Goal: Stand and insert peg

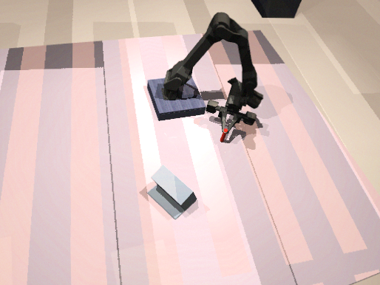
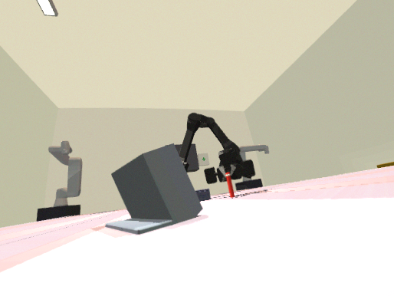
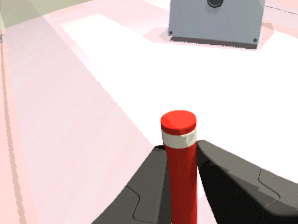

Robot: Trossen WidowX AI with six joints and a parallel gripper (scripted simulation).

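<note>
Now: the red peg 10 mm below my gripper tip. Round my gripper tip: thin flat foot (210 mm ahead, 250 mm to the right, 60 mm below); then sloped panel (190 mm ahead, 230 mm to the right, 20 mm below).
</note>
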